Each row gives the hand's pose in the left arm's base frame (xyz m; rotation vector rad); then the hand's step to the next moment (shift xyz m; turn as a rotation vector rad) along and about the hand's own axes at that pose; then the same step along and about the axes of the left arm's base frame.
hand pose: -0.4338 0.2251 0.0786 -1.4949 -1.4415 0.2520
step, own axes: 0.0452 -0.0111 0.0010 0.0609 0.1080 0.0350
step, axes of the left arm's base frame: 0.0043 0.0362 0.0290 0.0592 0.0917 -0.0685
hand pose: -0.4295 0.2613 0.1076 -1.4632 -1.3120 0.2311
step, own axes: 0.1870 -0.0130 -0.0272 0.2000 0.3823 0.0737
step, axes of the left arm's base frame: 0.0809 0.1298 0.1118 0.2405 0.2835 -0.2311
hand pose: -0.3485 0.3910 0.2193 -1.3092 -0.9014 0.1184
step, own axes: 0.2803 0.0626 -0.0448 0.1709 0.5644 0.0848
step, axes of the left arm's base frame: 0.2402 0.1382 0.0877 0.2871 0.3315 -0.4032
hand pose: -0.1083 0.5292 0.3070 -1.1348 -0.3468 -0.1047
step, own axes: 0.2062 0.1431 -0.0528 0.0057 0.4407 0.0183
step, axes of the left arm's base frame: 0.2424 0.0323 -0.0775 0.1143 0.2038 -0.3741
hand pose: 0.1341 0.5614 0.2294 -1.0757 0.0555 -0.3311
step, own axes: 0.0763 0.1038 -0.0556 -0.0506 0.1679 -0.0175
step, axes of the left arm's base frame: 0.0858 -0.0250 -0.1081 -0.0116 0.0722 -0.1604
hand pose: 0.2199 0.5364 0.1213 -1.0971 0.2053 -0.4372
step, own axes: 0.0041 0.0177 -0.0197 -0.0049 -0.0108 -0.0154
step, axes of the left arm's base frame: 0.0006 -0.0110 -0.0244 -0.0127 -0.0145 0.0025
